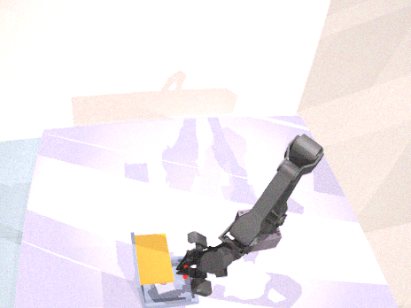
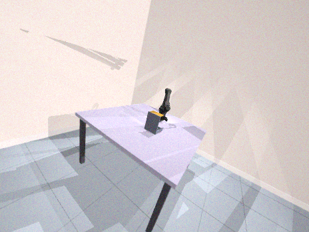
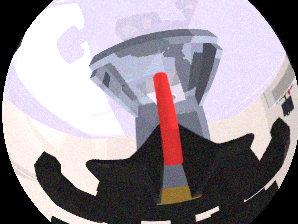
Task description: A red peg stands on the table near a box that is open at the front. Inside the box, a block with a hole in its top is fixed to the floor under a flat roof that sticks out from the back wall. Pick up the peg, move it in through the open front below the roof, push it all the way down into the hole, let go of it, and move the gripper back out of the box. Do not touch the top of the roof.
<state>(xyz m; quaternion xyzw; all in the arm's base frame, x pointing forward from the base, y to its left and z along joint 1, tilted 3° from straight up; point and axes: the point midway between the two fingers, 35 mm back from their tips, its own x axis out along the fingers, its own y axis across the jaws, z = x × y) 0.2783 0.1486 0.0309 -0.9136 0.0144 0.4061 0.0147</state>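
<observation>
The box floor lies 3 cm ahead of my gripper tip and 9 cm below it. Round my gripper tip: red peg 3 cm behind; orange roof 6 cm ahead, 1 cm to the left, 12 cm above.
</observation>
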